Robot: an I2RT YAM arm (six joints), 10 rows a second.
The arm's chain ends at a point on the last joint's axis. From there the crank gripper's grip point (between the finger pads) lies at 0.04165 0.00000 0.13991 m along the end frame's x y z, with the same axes.
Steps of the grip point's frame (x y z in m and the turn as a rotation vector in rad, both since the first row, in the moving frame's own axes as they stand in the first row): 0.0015 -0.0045 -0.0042 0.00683 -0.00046 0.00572; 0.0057 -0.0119 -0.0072 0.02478 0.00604 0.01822; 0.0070 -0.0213 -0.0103 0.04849 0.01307 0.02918; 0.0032 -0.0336 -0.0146 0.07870 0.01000 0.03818; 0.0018 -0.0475 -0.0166 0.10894 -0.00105 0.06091; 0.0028 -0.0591 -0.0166 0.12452 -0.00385 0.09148; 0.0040 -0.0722 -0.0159 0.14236 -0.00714 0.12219
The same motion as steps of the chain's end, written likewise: 0.0016 -0.0038 -0.0042 0.00683 -0.00046 0.00572; 0.0048 -0.0092 -0.0069 0.02478 0.00604 0.01822; 0.0051 -0.0158 -0.0096 0.04849 0.01307 0.02918; 0.0016 -0.0242 -0.0138 0.07870 0.01000 0.03818; 0.0016 -0.0348 -0.0160 0.10894 -0.00105 0.06091; 0.0027 -0.0455 -0.0159 0.12452 -0.00385 0.09148; 0.0041 -0.0574 -0.0151 0.14236 -0.00714 0.12219
